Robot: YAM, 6 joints.
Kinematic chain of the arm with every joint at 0, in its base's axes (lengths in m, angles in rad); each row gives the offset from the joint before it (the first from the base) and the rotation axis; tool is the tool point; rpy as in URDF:
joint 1: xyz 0 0 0.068 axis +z
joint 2: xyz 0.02 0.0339 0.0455 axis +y
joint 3: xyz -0.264 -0.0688 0 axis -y
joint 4: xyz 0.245 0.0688 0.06 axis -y
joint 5: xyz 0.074 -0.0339 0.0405 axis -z
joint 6: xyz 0.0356 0 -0.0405 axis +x
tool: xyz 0 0 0 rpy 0 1.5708 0
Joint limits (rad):
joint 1: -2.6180..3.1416
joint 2: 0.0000..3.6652
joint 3: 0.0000..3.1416
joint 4: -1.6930..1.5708
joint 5: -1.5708..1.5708
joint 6: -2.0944..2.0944
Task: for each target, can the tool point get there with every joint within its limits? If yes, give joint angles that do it. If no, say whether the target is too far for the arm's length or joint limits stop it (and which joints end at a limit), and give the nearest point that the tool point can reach.
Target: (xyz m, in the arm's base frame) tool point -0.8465 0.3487 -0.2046
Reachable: no: too far | nearest point -0.5638 0.2322 -0.0960 | short by 0.324 m
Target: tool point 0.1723 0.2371 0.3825
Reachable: yes | joints 0.8319 1.5787 1.6939 -1.3096 -1.1355 0.9998
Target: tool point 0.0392 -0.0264 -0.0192
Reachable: yes | joints -0.8675 2.6950 0.4463 -0.7217 -0.3685 -1.2976
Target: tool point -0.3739 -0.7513 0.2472
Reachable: no: too far | nearest point -0.2841 -0.5709 0.2143 | short by 0.204 m
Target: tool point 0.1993 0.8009 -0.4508
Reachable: no: too far | nearest point 0.1300 0.5222 -0.2355 | short by 0.359 m
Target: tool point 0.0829 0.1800 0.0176
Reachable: yes | joints 1.2010 1.9078 0.2704 0.5188 0.3503 -0.5612
